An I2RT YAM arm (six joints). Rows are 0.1 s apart.
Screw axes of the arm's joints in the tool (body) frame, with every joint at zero. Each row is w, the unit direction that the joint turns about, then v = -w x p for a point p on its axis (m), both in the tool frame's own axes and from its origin. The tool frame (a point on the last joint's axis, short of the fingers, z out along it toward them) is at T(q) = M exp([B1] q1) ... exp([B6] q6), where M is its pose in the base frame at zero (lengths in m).
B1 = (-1, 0, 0, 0, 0.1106, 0)
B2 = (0, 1, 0, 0.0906, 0, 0.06)
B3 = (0, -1, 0, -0.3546, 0, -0.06)
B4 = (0, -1, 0, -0.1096, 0, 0)
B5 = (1, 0, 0, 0, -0.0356, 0)
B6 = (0, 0, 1, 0, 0, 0)
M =
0 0 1 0.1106
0 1 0 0
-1 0 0 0.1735
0 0 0 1
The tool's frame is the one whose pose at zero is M.
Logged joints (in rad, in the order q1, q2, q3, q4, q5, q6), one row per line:
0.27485 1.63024 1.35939 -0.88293 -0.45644 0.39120
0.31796 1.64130 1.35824 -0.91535 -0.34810 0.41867
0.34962 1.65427 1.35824 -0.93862 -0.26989 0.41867
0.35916 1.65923 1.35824 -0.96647 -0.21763 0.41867
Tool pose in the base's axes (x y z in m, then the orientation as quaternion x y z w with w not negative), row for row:
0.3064 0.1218 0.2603 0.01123 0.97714 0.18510 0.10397
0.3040 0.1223 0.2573 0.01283 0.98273 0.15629 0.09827
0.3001 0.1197 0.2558 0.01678 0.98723 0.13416 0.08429
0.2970 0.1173 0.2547 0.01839 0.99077 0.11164 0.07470
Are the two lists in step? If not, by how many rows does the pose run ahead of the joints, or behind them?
The pose runs 2 rows ahead of the joints: the pose in row i belongs to the joints in row i + 2.
